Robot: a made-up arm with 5 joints.
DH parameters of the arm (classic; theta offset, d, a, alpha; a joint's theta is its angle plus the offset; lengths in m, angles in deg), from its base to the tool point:
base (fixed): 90 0.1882 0 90
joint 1: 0 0.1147 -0.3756 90
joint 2: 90 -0.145 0.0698 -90
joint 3: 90 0.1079 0.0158 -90
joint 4: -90 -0.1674 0.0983 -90
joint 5: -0.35 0 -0.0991 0
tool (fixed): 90.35 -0.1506 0 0
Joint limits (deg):
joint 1: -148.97..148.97
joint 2: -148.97..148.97
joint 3: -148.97..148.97
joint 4: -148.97..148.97
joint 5: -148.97..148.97
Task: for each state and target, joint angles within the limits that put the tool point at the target. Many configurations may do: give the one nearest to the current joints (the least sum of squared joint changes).
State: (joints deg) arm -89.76 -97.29 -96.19 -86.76 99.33
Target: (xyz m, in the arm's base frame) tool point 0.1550 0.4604 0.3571
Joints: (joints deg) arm -142.70 -105.33 -114.69 -67.98 104.62
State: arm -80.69 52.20 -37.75 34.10 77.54
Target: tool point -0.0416 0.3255 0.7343
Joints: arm -113.23 53.38 -34.54 45.34 84.75
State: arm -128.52 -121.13 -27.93 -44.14 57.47
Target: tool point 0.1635 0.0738 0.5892
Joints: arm -96.32 -96.21 -69.48 -48.15 76.20
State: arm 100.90 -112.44 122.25 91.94 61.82
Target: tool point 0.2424 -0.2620 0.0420
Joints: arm 88.81 -137.13 113.05 63.78 36.37
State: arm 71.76 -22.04 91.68 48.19 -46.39
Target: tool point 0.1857 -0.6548 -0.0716
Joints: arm 54.89 -9.07 118.17 41.06 -37.65
